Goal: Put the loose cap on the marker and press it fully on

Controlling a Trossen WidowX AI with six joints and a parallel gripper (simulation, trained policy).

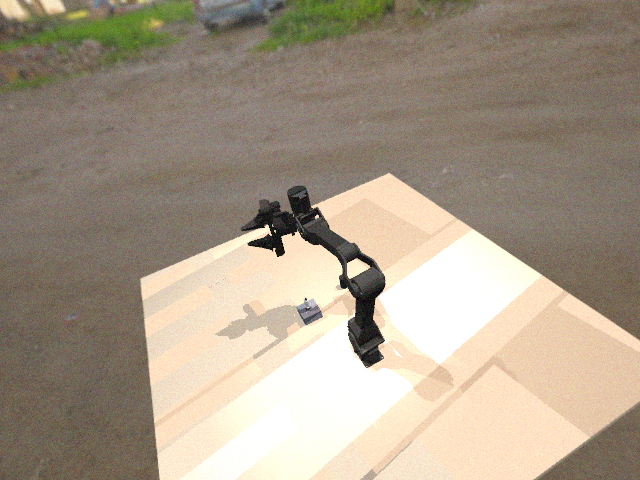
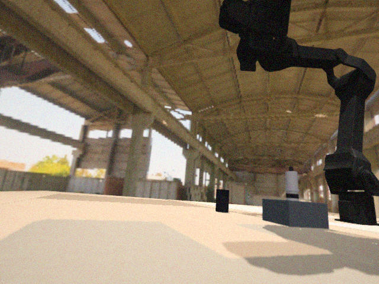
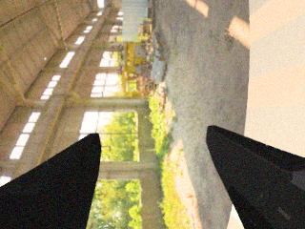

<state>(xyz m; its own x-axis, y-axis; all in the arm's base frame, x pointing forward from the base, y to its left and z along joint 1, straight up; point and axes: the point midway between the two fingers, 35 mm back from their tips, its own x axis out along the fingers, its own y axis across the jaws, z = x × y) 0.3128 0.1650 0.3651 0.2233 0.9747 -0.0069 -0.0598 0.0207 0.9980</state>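
The dark cap is 30 mm behind my gripper tip, 270 mm to the right of it and 340 mm below it. The rest, counted from my gripper tip: grey holder block 80 mm behind, 110 mm to the right, 350 mm below.
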